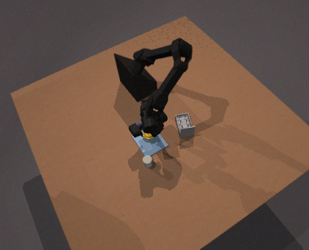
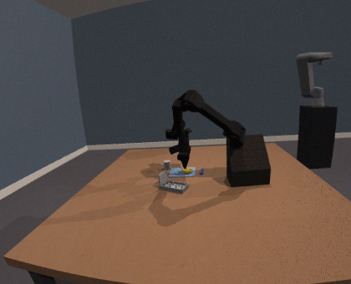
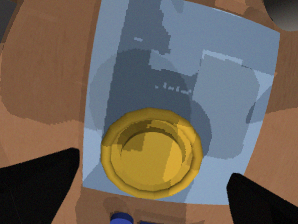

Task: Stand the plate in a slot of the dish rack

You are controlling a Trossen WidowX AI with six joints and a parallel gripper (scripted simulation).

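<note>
Now: gripper tip 3 cm above the yellow plate and 1 cm past it. Also, from my gripper tip: white cup 12 cm ahead, 8 cm to the right, 2 cm below; then light blue mat 4 cm below, 2 cm ahead, 1 cm to the right; then small blue spoon 9 cm behind, 4 cm below, 1 cm to the right.
</note>
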